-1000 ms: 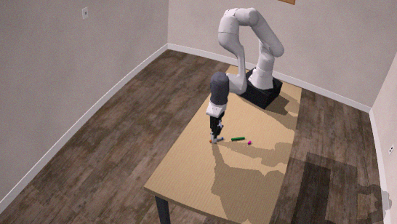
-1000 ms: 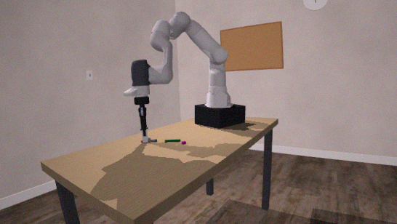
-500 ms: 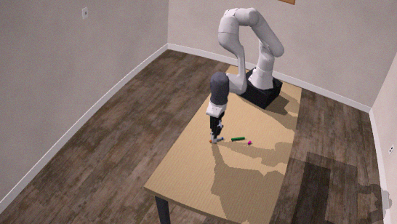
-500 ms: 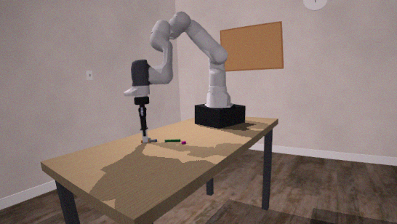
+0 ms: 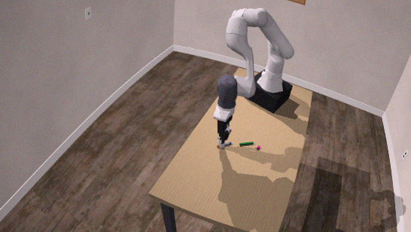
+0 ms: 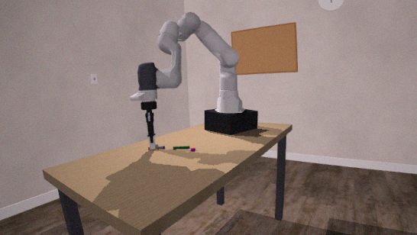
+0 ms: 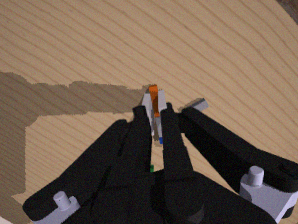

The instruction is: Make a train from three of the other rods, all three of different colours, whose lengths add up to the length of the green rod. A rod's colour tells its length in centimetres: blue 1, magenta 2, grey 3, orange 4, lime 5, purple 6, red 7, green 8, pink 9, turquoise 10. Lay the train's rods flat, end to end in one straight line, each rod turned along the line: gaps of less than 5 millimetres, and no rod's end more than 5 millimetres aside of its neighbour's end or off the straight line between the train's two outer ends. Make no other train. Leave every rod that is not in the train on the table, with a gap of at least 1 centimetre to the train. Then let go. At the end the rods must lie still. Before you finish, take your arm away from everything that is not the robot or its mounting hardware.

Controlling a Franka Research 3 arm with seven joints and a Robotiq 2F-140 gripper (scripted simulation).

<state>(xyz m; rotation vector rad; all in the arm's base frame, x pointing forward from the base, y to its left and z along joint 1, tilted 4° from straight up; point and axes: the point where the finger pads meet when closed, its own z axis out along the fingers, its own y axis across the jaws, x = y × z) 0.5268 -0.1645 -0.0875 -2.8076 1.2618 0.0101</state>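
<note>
Now: the orange rod 30 mm below my hand. Also, from my hand: magenta rod: 60 mm behind, 200 mm to the left, 30 mm below; green rod: 70 mm behind, 130 mm to the left, 30 mm below; blue rod: 40 mm behind, 40 mm to the left, 30 mm below.
</note>
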